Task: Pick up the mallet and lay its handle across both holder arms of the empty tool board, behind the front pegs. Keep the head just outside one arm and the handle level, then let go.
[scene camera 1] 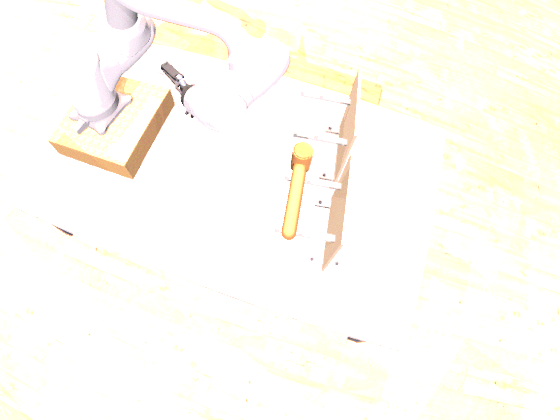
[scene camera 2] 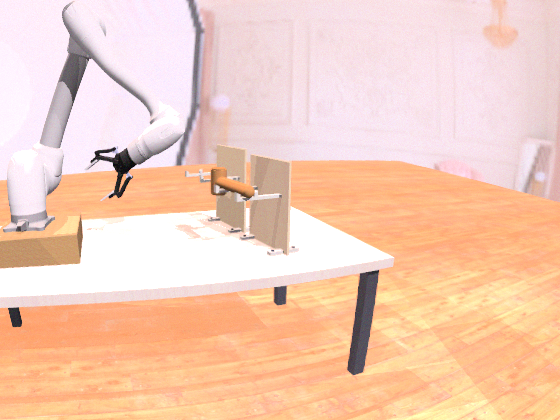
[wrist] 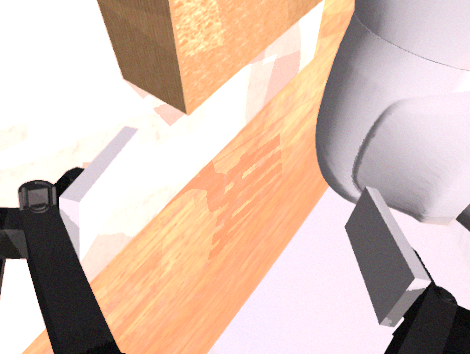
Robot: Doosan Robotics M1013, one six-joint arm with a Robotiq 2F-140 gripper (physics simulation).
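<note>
The orange mallet (scene camera 1: 295, 200) (scene camera 2: 235, 186) lies with its handle across both holder arms of the nearer tool board (scene camera 1: 337, 215) (scene camera 2: 272, 220). The handle looks about level. Its head is just outside that board's farther arm, on the side toward the other board. The farther board (scene camera 1: 350, 120) (scene camera 2: 232, 157) stands upright with its two arms bare. How the handle sits behind the front pegs is hard to tell. My gripper (scene camera 1: 177, 90) (scene camera 2: 97, 184) (wrist: 248, 181) is open and empty, in the air near the robot's base, well away from the mallet and both boards.
A wooden block (scene camera 1: 150, 135) (scene camera 2: 45, 250) (wrist: 150, 50) carries the robot's base on the white table (scene camera 1: 215, 240) (scene camera 2: 175, 280). Part of the robot's own arm (wrist: 400, 125) shows close beside the right finger in the wrist view. Small feet hold the boards at the table top.
</note>
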